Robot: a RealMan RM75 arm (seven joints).
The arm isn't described. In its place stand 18 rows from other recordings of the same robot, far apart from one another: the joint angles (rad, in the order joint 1, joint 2, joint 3, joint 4, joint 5, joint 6, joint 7), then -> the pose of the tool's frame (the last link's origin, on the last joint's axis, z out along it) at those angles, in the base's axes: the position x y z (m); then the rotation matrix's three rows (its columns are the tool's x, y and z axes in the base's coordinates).
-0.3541 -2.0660 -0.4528 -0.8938 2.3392 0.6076 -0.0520 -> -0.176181 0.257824 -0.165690; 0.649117 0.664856 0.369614; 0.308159 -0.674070 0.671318; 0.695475 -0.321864 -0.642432
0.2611 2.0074 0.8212 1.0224 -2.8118 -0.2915 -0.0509 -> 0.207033 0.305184 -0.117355; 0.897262 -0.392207 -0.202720; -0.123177 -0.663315 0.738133; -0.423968 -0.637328 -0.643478
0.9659 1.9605 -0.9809 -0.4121 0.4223 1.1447 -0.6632 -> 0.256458 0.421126 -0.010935; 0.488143 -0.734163 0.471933; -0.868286 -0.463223 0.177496; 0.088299 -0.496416 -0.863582
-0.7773 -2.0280 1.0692 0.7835 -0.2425 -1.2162 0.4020 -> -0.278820 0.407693 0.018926; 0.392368 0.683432 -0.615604; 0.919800 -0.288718 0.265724; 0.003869 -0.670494 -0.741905
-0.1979 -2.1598 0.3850 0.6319 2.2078 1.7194 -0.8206 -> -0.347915 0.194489 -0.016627; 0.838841 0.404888 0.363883; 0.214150 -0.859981 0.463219; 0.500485 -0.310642 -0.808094
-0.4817 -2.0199 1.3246 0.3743 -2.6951 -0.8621 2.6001 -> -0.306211 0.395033 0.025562; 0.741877 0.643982 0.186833; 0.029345 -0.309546 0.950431; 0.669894 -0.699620 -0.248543
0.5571 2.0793 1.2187 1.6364 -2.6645 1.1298 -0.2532 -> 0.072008 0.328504 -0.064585; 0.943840 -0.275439 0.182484; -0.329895 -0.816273 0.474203; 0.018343 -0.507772 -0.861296
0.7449 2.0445 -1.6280 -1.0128 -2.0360 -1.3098 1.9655 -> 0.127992 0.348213 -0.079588; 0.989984 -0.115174 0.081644; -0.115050 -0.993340 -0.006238; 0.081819 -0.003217 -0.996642
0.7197 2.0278 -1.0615 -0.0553 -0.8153 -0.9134 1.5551 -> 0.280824 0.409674 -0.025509; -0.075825 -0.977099 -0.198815; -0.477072 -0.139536 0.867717; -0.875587 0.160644 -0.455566
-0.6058 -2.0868 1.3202 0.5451 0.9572 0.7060 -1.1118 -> -0.222199 0.426443 -0.025581; 0.681290 0.676908 0.278640; 0.214085 -0.548256 0.808445; 0.700008 -0.491133 -0.518437
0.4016 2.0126 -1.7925 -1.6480 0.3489 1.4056 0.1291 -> 0.180454 0.322874 -0.009335; 0.553084 -0.627709 0.547795; -0.832041 -0.382635 0.401620; -0.042495 -0.677918 -0.733909
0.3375 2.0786 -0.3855 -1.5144 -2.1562 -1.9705 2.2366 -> 0.270542 0.263124 0.161005; 0.528492 -0.843877 -0.092565; -0.676119 -0.484335 0.555232; -0.513380 -0.230851 -0.826528
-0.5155 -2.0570 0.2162 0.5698 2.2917 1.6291 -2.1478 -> -0.313870 0.306187 0.022080; -0.006868 0.932310 0.361594; 0.850511 -0.184729 0.492448; 0.525912 0.310922 -0.791672
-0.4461 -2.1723 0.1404 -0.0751 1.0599 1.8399 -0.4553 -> -0.285572 0.277983 0.026622; 0.268856 0.888396 0.372113; -0.541838 -0.179908 0.821003; 0.796322 -0.422357 0.432997
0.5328 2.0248 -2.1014 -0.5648 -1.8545 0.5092 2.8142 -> 0.290681 0.407552 -0.028572; 0.608877 -0.772578 0.179976; -0.263829 0.016742 0.964424; -0.748107 -0.634699 -0.193635
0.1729 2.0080 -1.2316 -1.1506 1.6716 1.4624 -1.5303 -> 0.229705 0.291010 0.040887; 0.758088 -0.429146 -0.491057; -0.255393 -0.888197 0.381942; -0.600065 -0.164133 -0.782932
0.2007 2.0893 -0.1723 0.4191 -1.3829 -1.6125 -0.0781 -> 0.320295 0.197033 -0.055212; 0.650491 -0.742684 -0.159002; 0.101307 -0.122634 0.987268; -0.752727 -0.658317 -0.004534
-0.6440 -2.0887 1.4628 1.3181 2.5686 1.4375 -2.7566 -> -0.156557 0.366507 -0.020950; 0.696548 0.607873 -0.381197; 0.711728 -0.652671 0.259738; -0.090908 -0.452229 -0.887257
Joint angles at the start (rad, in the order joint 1, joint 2, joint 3, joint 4, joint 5, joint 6, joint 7):
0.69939, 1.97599, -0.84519, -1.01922, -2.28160, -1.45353, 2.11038
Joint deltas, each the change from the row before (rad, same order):
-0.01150, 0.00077, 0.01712, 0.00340, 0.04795, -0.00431, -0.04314
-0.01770, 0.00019, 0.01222, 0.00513, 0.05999, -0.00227, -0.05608
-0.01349, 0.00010, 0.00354, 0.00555, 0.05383, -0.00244, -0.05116
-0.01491, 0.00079, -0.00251, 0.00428, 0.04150, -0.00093, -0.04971
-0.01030, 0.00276, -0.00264, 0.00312, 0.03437, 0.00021, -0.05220
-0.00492, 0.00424, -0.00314, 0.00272, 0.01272, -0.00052, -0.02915
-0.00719, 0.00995, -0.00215, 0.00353, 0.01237, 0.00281, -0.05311
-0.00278, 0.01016, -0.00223, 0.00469, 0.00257, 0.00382, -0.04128
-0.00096, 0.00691, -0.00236, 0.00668, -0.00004, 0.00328, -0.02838
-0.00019, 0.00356, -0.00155, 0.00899, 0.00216, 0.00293, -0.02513
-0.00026, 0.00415, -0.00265, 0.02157, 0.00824, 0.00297, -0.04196
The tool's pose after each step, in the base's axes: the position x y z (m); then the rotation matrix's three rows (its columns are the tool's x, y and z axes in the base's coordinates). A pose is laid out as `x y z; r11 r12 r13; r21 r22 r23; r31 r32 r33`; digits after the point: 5 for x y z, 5 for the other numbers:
0.20753 0.40837 0.07709; 0.79242 -0.60852 -0.04214; -0.53371 -0.72513 0.43512; -0.29534 -0.32231 -0.89938
0.20783 0.40559 0.07925; 0.80215 -0.58908 -0.09766; -0.49343 -0.74604 0.44716; -0.33627 -0.31051 -0.88910
0.20680 0.40329 0.08023; 0.81220 -0.56497 -0.14540; -0.45295 -0.76778 0.45315; -0.36765 -0.30219 -0.87950
0.20743 0.40046 0.08011; 0.82338 -0.53874 -0.17836; -0.41604 -0.78679 0.45592; -0.38595 -0.30119 -0.87196
0.20680 0.39848 0.07936; 0.83719 -0.50609 -0.20733; -0.37411 -0.80646 0.45790; -0.39894 -0.30578 -0.86449
0.20664 0.39698 0.07714; 0.84532 -0.48718 -0.21929; -0.35328 -0.81763 0.45461; -0.40078 -0.30682 -0.86327
0.20697 0.39487 0.07289; 0.86059 -0.45273 -0.23329; -0.31607 -0.83393 0.45240; -0.39936 -0.31559 -0.86076
0.20700 0.39350 0.06797; 0.87279 -0.42499 -0.24003; -0.28869 -0.84602 0.44822; -0.39356 -0.32191 -0.86109
0.20734 0.39255 0.06381; 0.88056 -0.40687 -0.24305; -0.27215 -0.85395 0.44351; -0.38800 -0.32439 -0.86268
0.20794 0.39199 0.06082; 0.88633 -0.39202 -0.24644; -0.25809 -0.86011 0.44000; -0.38445 -0.32638 -0.86352
0.20941 0.39067 0.05549; 0.89270 -0.37103 -0.25578; -0.23801 -0.87014 0.43152; -0.38267 -0.32434 -0.86508

